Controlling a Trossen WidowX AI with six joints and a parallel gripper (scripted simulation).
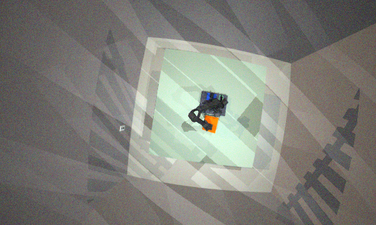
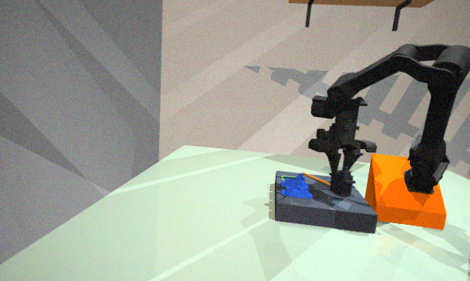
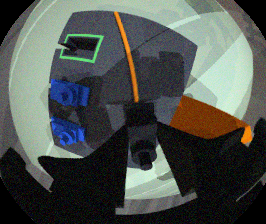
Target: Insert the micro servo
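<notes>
The dark grey robot deck is 1 cm ahead of my gripper tip and 7 cm below it.
</notes>
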